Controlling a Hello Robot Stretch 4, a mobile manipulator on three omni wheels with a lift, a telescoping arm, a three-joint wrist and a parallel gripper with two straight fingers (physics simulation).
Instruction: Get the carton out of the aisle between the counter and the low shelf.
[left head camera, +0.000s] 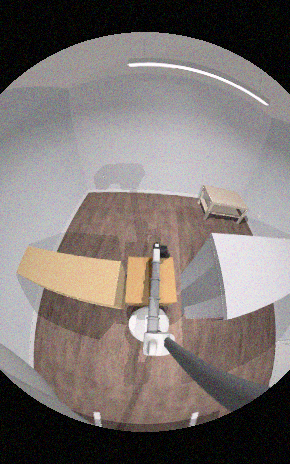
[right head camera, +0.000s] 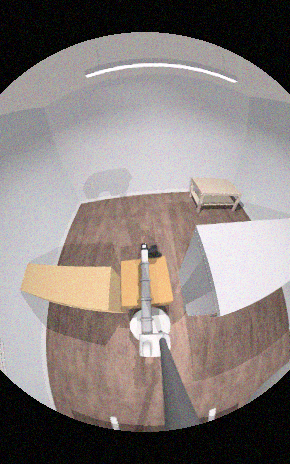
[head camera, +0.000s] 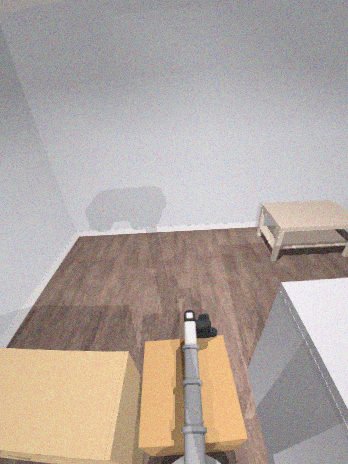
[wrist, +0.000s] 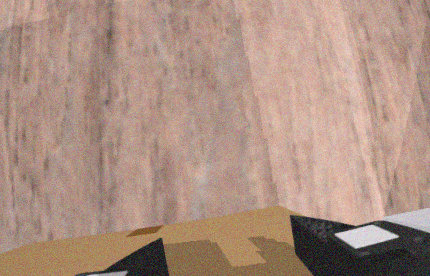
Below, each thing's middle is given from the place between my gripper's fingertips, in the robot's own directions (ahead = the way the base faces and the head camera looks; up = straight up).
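Labels:
Carton point(head camera: 162, 404): from my hand, 11 cm to the left, 26 cm behind, 11 cm below.

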